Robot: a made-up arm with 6 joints. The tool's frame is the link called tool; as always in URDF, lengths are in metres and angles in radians.
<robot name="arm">
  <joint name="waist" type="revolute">
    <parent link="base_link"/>
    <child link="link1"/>
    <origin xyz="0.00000 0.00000 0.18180" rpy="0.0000 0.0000 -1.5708"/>
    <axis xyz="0 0 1"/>
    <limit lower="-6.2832" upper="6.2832"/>
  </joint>
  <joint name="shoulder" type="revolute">
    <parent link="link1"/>
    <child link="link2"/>
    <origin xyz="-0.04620 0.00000 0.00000" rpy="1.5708 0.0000 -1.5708"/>
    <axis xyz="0 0 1"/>
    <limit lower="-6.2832" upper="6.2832"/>
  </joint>
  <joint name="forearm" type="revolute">
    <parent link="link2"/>
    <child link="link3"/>
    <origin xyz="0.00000 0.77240 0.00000" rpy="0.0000 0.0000 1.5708"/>
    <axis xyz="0 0 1"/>
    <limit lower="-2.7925" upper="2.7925"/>
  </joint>
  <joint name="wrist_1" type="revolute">
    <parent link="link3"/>
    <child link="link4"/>
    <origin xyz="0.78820 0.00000 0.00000" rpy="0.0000 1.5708 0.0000"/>
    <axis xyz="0 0 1"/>
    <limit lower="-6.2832" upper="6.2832"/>
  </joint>
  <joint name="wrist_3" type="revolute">
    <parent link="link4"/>
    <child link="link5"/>
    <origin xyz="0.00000 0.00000 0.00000" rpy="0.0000 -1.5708 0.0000"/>
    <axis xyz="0 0 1"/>
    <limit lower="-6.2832" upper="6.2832"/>
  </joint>
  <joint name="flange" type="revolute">
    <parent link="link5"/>
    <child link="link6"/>
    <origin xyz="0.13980 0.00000 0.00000" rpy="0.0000 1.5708 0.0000"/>
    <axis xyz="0 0 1"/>
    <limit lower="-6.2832" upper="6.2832"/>
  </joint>
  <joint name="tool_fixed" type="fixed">
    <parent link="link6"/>
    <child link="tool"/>
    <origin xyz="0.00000 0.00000 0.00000" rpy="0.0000 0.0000 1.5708"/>
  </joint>
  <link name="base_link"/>
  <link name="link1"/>
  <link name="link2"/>
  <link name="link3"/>
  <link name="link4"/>
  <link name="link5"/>
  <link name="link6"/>
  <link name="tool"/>
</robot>
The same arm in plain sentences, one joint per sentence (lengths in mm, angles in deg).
The arm has six revolute joints in a row. What follows holds with every joint at zero, and every direction is one of the base frame's. The first joint sits 181.8 mm along +z from the base frame's origin and rotates about +z, from -360.00 to 360.00 deg. The second joint sits 46.2 mm along +y from the first joint and rotates about +y, from -360.00 to 360.00 deg. The third joint sits 772.4 mm along +z from the second joint and rotates about +y, from -160.00 to 160.00 deg. The fourth joint sits 788.2 mm along +z from the third joint and rotates about +z, from -360.00 to 360.00 deg. The fifth joint sits at the same point as the fourth joint and rotates about +y, from -360.00 to 360.00 deg. The sixth joint sits 139.8 mm along +z from the fifth joint and rotates about +z, from -360.00 to 360.00 deg. The tool frame, which is the frame that the pose is given for, sits at the same point as the sixth joint; its axes are the base frame's turned by roll 0.00, pitch 0.00 and yaw 0.00 deg (as in URDF: about the fixed x, then y, then z).
